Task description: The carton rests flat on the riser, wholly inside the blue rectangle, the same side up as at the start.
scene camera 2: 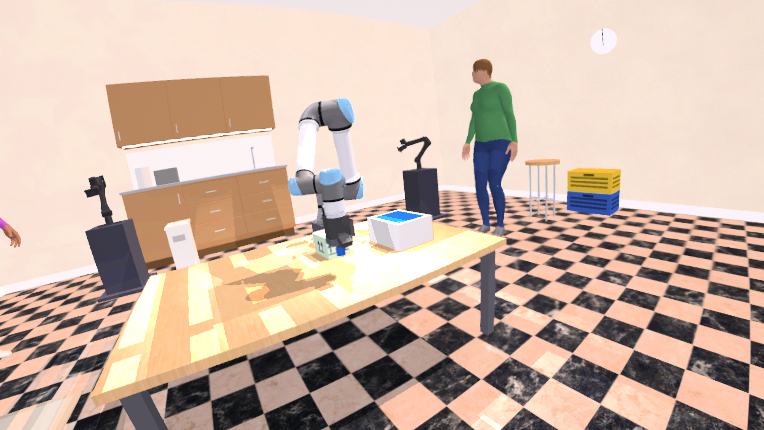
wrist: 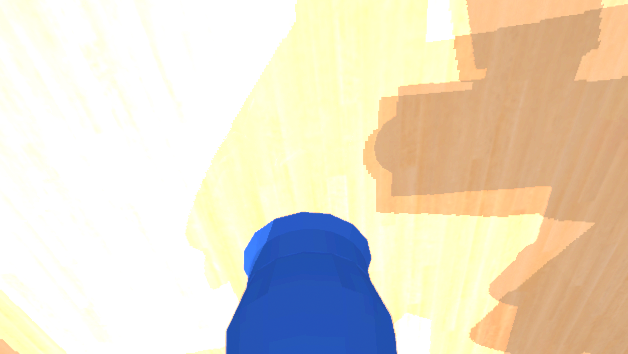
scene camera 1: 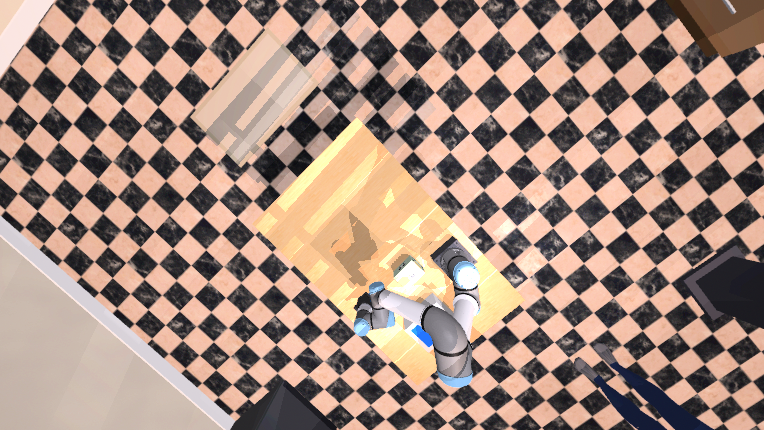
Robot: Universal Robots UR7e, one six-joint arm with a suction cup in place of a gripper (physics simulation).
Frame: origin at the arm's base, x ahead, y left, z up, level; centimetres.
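Seen in the pictures: hand at its tool point: [scene camera 2: 341, 254] [wrist: 307, 264]; arm's base at its link origin: [scene camera 1: 453, 260].
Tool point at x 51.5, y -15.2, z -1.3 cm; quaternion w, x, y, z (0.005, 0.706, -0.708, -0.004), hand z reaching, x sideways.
Observation:
Offsets run from my tool point to a thing's top centre. Level surfaces: height alone.
The carton @[dz +1.9, dx -27.0, dy +5.4 cm] [scene camera 1: 409, 270] [scene camera 2: 322, 246], pale green and white with arrow marks on a side, stands on the table. In scene camera 2 the wrist partly hides it. The white riser @[dz +4.1, dx -17.1, dy +37.6 cm] [scene camera 2: 412, 235] stands on the table to the right of the carton in that view. The blue rectangle @[dz +4.1, dx -17.1, dy +37.6 cm] [scene camera 1: 422, 335] [scene camera 2: 399, 216] is on its top, partly covered by the arm in scene camera 1, and no carton shows on it. My gripper, a blue suction cup [scene camera 2: 340, 251] [wrist: 307, 235], points down over the table in front of the carton, apart from it. It is open, with nothing held on it.
The wooden table @[dz -7.9 cm] [scene camera 1: 331, 186] [scene camera 2: 176, 331] carries the arm's base [scene camera 1: 439, 255]. The arm arches over the riser in scene camera 1. A person [scene camera 2: 491, 112] in green stands beyond the table. Dark pedestals [scene camera 2: 420, 192] with small black arms stand on the floor.

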